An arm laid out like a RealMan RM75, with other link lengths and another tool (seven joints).
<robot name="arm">
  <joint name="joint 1" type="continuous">
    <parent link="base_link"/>
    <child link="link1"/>
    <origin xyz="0 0 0.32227" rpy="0 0 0"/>
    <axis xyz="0 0 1"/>
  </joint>
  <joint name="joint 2" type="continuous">
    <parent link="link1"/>
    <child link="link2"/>
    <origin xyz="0 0 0" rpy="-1.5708 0 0"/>
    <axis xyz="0 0 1"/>
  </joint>
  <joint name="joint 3" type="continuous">
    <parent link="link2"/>
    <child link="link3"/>
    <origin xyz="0 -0.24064 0" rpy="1.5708 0 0"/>
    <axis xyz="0 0 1"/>
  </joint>
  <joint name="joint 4" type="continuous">
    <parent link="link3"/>
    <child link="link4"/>
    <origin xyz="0 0 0" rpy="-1.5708 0 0"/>
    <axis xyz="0 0 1"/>
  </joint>
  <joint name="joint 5" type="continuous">
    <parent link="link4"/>
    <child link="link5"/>
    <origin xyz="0 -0.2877 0" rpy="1.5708 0 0"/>
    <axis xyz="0 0 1"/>
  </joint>
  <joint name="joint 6" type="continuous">
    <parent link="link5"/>
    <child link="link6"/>
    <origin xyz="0 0 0" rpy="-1.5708 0 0"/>
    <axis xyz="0 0 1"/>
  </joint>
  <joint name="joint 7" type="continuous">
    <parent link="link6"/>
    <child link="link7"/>
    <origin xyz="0 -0.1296 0" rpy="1.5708 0 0"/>
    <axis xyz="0 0 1"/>
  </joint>
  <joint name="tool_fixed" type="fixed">
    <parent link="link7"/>
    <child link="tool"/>
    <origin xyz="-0.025 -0.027 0.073" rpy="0 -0.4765 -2.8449"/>
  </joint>
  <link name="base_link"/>
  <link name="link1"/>
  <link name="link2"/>
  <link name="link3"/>
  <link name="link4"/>
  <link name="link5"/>
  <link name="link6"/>
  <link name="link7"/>
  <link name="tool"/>
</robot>
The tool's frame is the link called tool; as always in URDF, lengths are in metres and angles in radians. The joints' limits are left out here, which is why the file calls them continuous.
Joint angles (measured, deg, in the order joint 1, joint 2, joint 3, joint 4, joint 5, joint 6, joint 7), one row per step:
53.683, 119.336, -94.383, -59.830, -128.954, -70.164, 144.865
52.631, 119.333, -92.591, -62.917, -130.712, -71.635, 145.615
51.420, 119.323, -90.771, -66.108, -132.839, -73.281, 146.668
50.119, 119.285, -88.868, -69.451, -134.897, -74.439, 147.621
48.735, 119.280, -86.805, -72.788, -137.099, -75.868, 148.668
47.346, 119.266, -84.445, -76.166, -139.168, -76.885, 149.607
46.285, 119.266, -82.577, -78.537, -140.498, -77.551, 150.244
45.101, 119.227, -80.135, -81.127, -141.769, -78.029, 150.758
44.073, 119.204, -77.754, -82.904, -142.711, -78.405, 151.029
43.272, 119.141, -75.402, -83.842, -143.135, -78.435, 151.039
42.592, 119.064, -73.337, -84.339, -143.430, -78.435, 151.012
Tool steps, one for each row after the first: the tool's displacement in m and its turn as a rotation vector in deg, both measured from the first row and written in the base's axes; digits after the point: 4 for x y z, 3 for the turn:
-0.0054, 0.0033, 0.0147, 1.461, 0.437, 0.161
-0.0076, 0.0069, 0.0311, 3.242, 0.496, -0.099
-0.0101, 0.0121, 0.0499, 5.657, 0.877, -0.273
-0.0096, 0.0168, 0.0702, 8.198, 1.034, -0.885
-0.0091, 0.0229, 0.0936, 11.344, 1.601, -1.568
-0.0073, 0.0272, 0.1117, 13.741, 2.174, -2.311
-0.0044, 0.0329, 0.1345, 16.790, 3.155, -3.206
0.0016, 0.0379, 0.1544, 19.374, 4.006, -4.408
0.0093, 0.0431, 0.1715, 21.570, 5.031, -5.752
0.0180, 0.0474, 0.1857, 23.358, 5.838, -7.145

